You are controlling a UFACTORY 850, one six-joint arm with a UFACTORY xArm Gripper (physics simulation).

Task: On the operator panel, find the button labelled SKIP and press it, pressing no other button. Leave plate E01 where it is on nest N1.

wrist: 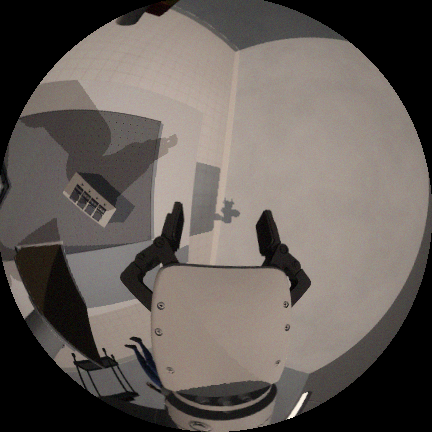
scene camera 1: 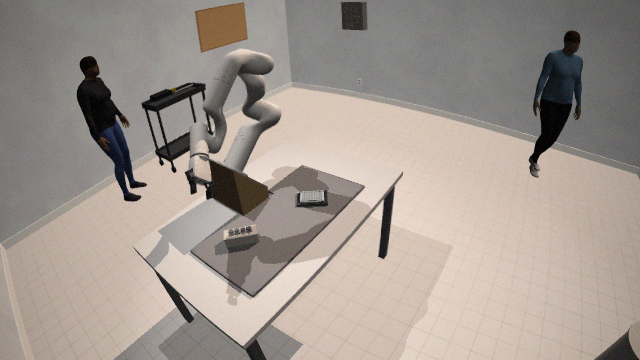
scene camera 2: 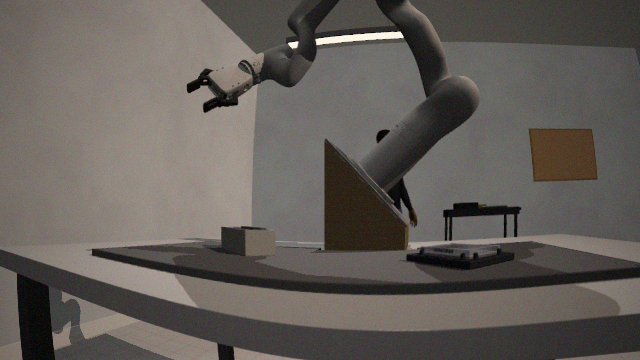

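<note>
A brown wedge-shaped console (scene camera 1: 237,190) (scene camera 2: 365,210) (wrist: 55,290) stands by the mat's robot-side edge, its sloped face turned towards the arm. A beige box (scene camera 1: 242,239) (scene camera 2: 247,241) (wrist: 90,200) with several dark parts on top stands on the mat. The label SKIP cannot be read in any view, so I cannot tell which of the two carries it. A pale plate (scene camera 1: 312,196) (scene camera 2: 460,250) sits on a black nest (scene camera 2: 440,261); their labels are unreadable. My gripper (scene camera 1: 201,191) (scene camera 2: 197,99) (wrist: 222,213) is open and empty, high above table level, apart from console and box.
The grey mat (scene camera 1: 210,255) (scene camera 2: 320,287) lies on the white table (scene camera 1: 200,285) (scene camera 2: 350,312). A black cart (scene camera 1: 170,100) (scene camera 2: 482,212) stands behind the arm. A person in black (scene camera 1: 95,102) stands near the cart; a person in blue (scene camera 1: 560,77) is across the room.
</note>
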